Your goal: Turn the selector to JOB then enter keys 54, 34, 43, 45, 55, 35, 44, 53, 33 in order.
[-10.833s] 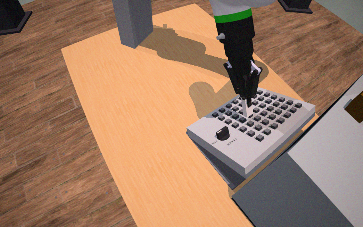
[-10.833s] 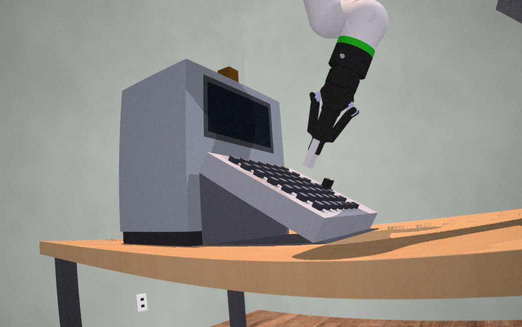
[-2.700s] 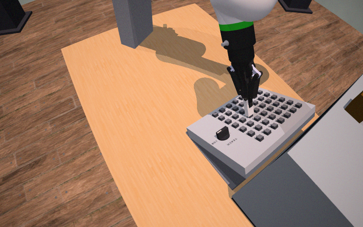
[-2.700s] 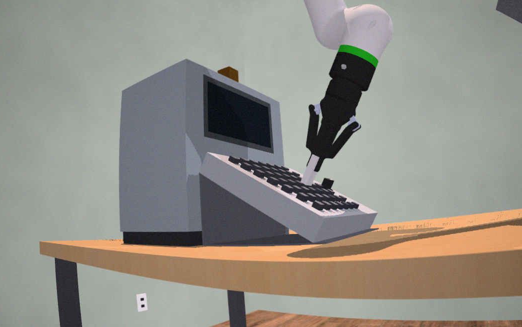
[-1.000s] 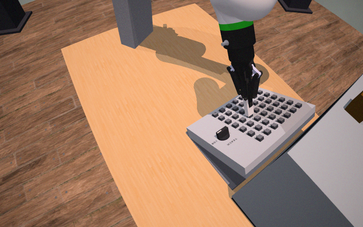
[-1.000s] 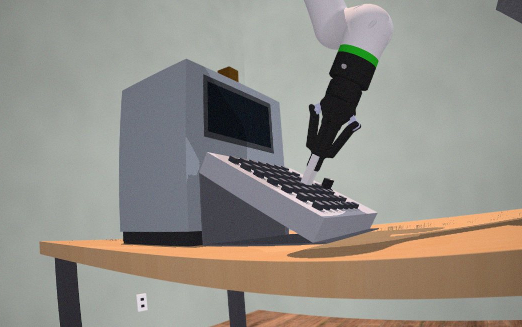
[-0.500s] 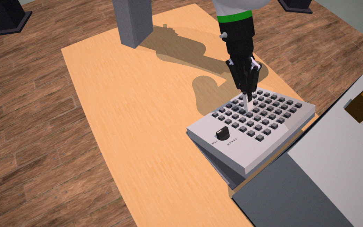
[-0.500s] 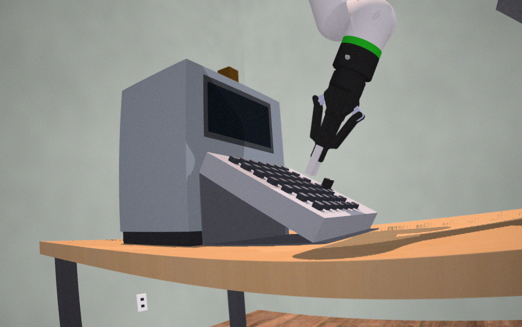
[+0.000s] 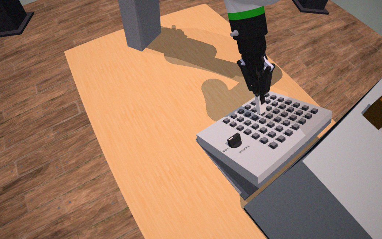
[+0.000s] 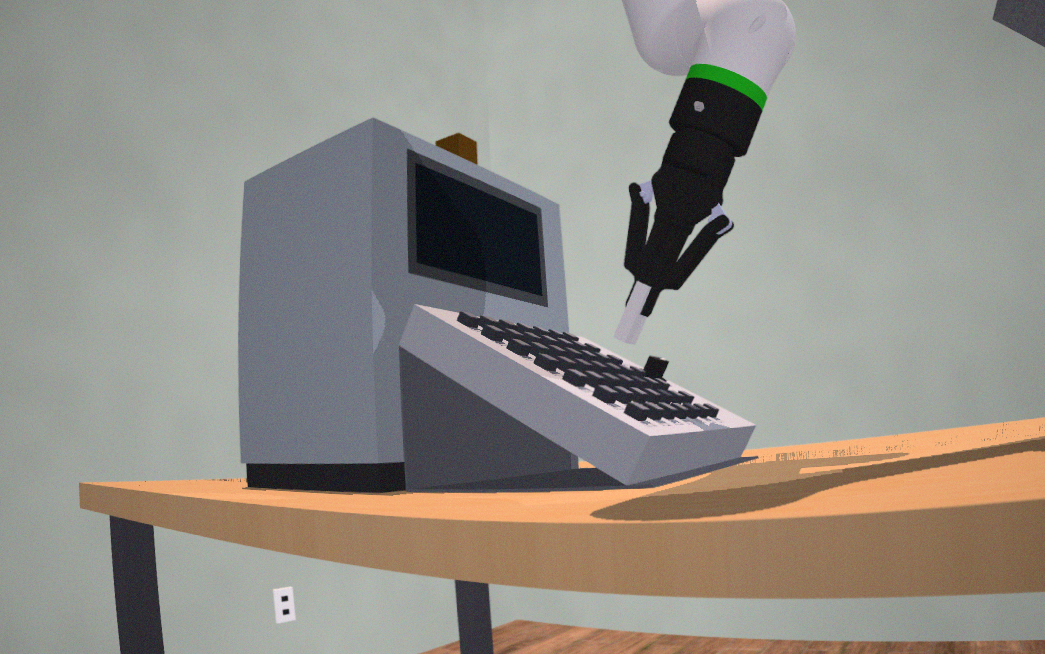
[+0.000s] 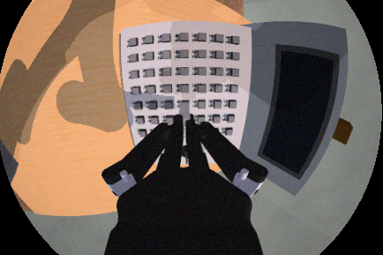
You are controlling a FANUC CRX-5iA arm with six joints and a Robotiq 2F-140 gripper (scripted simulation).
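My gripper is now 8 cm to the right of the key and 6 cm above it. From my hand the other things lie so: black selector knob: 10 cm ahead, 10 cm to the right, 5 cm below; then grey keypad panel: 6 cm ahead, 2 cm to the left, 9 cm below.
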